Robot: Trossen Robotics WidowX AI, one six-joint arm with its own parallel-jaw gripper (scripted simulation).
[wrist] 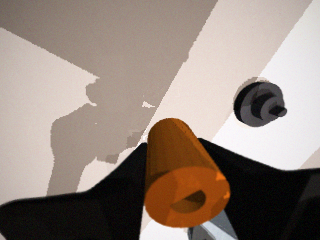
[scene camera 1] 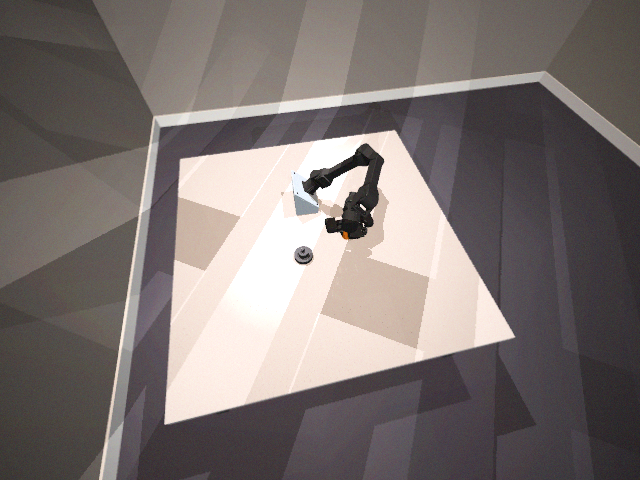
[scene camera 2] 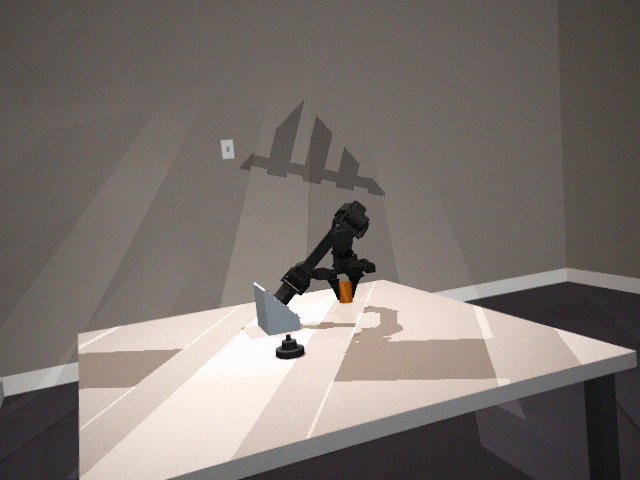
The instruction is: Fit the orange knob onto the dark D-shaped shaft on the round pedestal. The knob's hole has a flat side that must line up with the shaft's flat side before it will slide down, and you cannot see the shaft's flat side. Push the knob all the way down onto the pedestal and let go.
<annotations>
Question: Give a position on a short shaft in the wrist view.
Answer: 258, 104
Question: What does my gripper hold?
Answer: An orange knob.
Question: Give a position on an orange knob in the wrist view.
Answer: At 183, 186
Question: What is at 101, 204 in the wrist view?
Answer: My gripper.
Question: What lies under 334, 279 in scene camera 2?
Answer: My gripper.
</annotations>
